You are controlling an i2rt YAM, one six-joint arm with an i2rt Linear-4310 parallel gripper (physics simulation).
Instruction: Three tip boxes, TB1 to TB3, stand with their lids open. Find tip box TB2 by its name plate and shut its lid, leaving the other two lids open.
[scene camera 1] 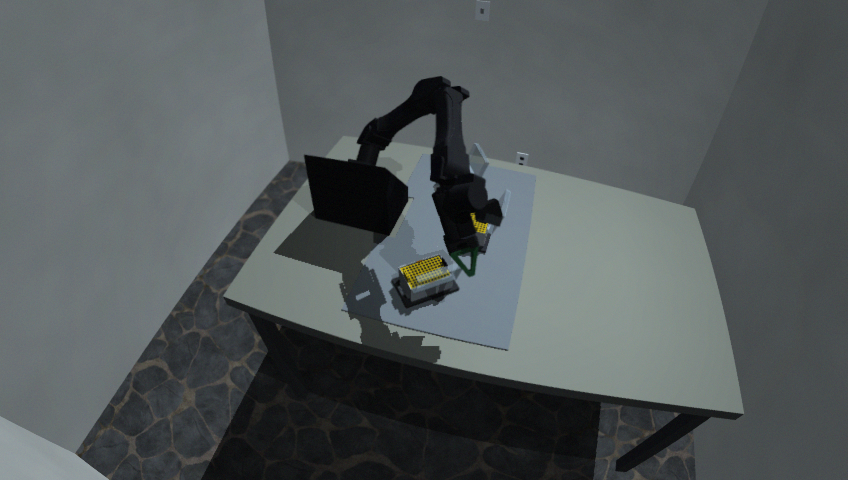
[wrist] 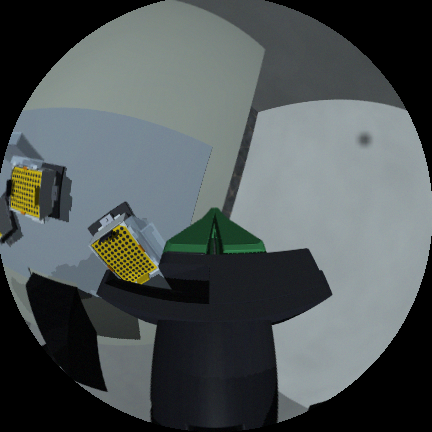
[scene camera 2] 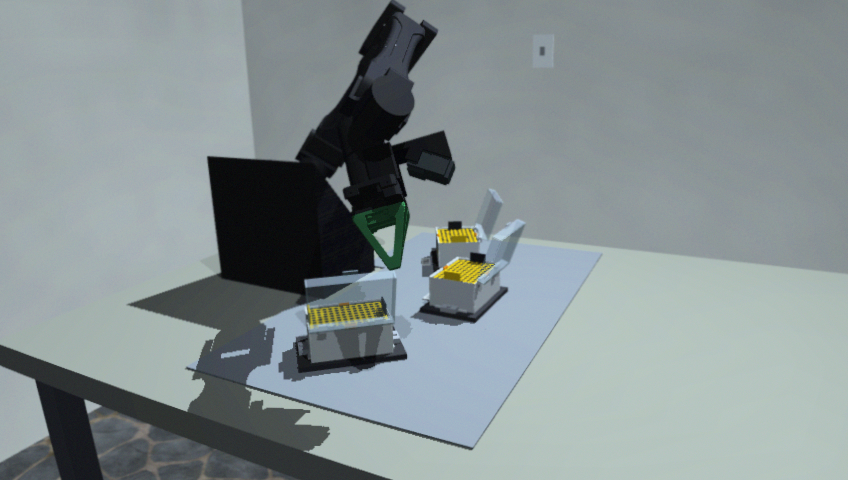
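Note:
My green-fingered gripper is shut and empty. Its tips point down, close to the right upper corner of the near box's lid in scene camera 2; I cannot tell whether they touch it. The near tip box has its clear lid raised. The middle tip box has its lid open, as does the far tip box, whose lid stands tilted back. No name plate is readable, so I cannot tell which is TB2.
The boxes stand on a blue-grey mat on the table. A large black panel stands at the left, beside the mat. The arm's upper links hang over the mat.

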